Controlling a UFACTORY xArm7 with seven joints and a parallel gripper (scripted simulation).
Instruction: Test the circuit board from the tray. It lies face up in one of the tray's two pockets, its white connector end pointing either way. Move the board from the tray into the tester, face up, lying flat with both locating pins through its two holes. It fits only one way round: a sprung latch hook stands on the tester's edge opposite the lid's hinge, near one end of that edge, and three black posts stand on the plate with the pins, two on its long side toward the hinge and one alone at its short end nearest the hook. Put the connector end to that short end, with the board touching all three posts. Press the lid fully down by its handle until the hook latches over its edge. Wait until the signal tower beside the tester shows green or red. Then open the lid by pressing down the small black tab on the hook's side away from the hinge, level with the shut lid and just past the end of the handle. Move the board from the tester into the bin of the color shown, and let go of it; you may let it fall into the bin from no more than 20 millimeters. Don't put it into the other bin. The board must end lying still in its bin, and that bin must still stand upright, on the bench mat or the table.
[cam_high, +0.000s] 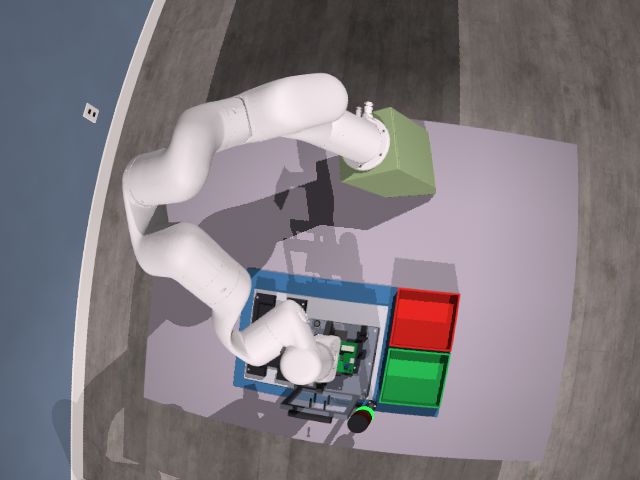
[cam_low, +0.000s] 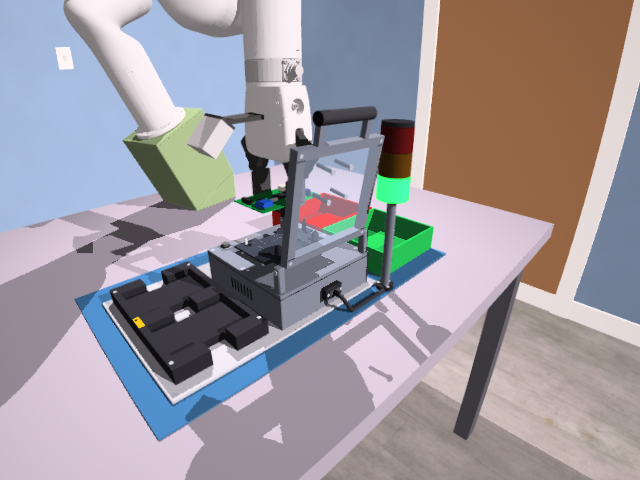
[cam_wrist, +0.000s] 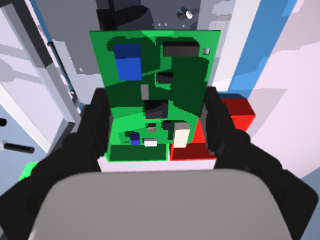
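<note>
Now: the green bin 40 mm ahead of my hand, 200 mm to the left of it and 140 mm below it. Also, from my hand: clear lid 120 mm ahead, 30 mm above; then plate 10 mm to the left, 80 mm below; then green circuit board 10 mm below.
</note>
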